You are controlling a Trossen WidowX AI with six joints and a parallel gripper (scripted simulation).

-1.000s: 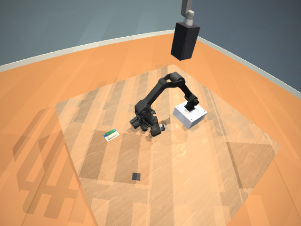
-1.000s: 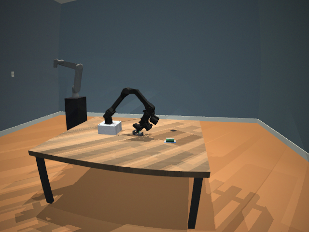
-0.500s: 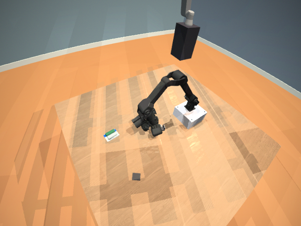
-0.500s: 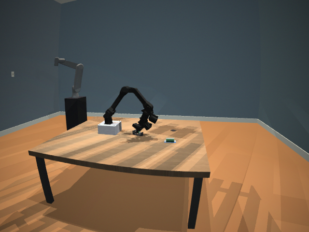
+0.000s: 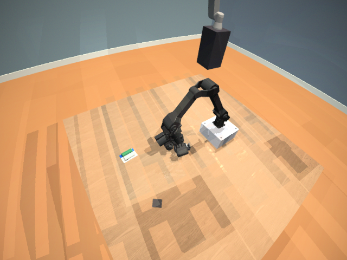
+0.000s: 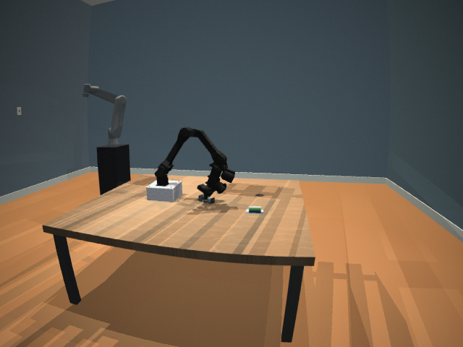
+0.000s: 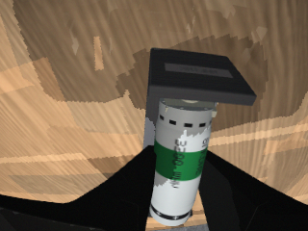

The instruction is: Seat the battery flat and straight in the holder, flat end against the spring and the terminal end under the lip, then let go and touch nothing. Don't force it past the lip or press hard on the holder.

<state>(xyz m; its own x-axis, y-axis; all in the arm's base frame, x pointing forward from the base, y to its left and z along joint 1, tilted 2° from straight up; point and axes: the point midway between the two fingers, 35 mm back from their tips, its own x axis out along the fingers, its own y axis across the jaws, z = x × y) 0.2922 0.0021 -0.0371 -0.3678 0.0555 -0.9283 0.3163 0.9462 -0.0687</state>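
My gripper tip is now 1 cm below the battery.
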